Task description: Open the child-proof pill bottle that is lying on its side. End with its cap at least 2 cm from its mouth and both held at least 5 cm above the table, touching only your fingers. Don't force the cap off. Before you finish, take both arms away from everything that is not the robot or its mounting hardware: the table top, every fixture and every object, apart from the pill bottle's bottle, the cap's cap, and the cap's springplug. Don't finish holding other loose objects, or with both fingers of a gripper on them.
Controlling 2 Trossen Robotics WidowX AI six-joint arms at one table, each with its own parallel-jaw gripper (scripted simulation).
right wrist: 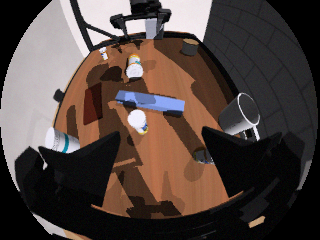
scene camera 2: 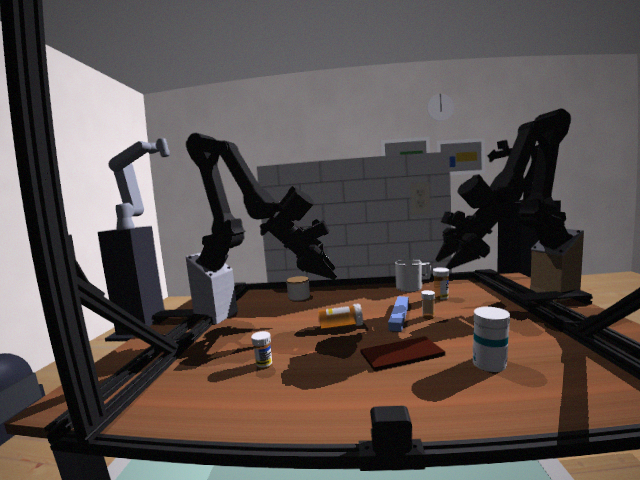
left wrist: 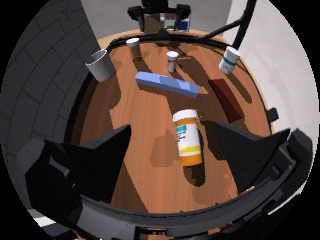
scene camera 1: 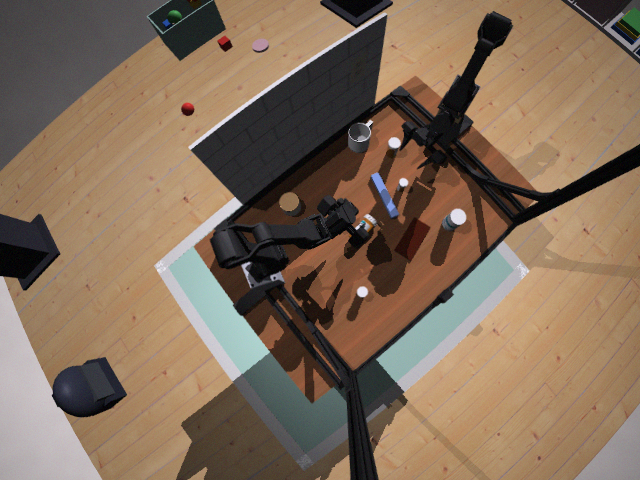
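Note:
A blue bar (right wrist: pixel 164 104) is visible; the bar (left wrist: pixel 182 87) is the same one. A dark red flat block (left wrist: pixel 228 101) is visible, as is a grey brick wall (scene camera 1: pixel 255 144). My left gripper (scene camera 2: pixel 335 273) can also be seen in the left wrist view (left wrist: pixel 173 127). My right gripper (scene camera 2: pixel 441 264) can also be seen in the right wrist view (right wrist: pixel 161 133).

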